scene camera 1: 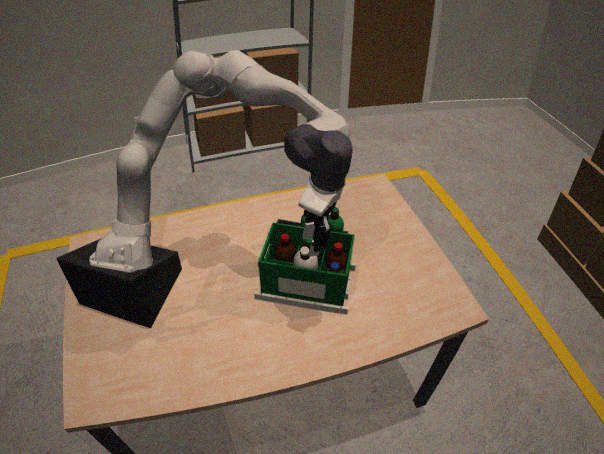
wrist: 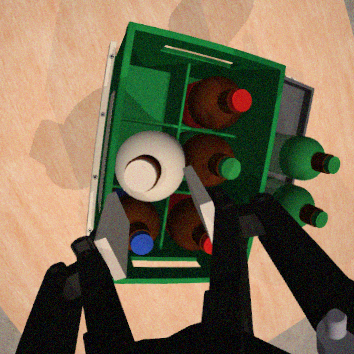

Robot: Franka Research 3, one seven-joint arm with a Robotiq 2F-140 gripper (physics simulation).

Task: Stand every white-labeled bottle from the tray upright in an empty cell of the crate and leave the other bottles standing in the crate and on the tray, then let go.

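Note:
A white bottle with a white cap [scene camera 1: 306, 261] [wrist: 147, 145] stands upright in the middle cell of the crate's left column in the wrist view; its label is hidden. My gripper [scene camera 1: 316, 242] [wrist: 154, 196] is open and empty, its fingers apart close above the bottle. The green crate [scene camera 1: 267, 280] [wrist: 207, 45] has an empty cell at the wrist view's upper left. Brown bottles with red [scene camera 1: 284, 250] [wrist: 212, 102], green [wrist: 207, 152], blue [wrist: 142, 243] and red [scene camera 1: 337, 255] [wrist: 185, 225] caps stand in other cells. Two green bottles [wrist: 300, 157] [wrist: 295, 200] stand on the grey tray [wrist: 294, 107].
A pale rail [scene camera 1: 300, 303] [wrist: 102, 114] runs along the crate's near side, low on the wooden table [scene camera 1: 200, 360]. The crate walls and dividers surround the bottles. The tray lies close behind the crate in the scene view. The robot's black base block [scene camera 1: 120, 295] stands at the table's left.

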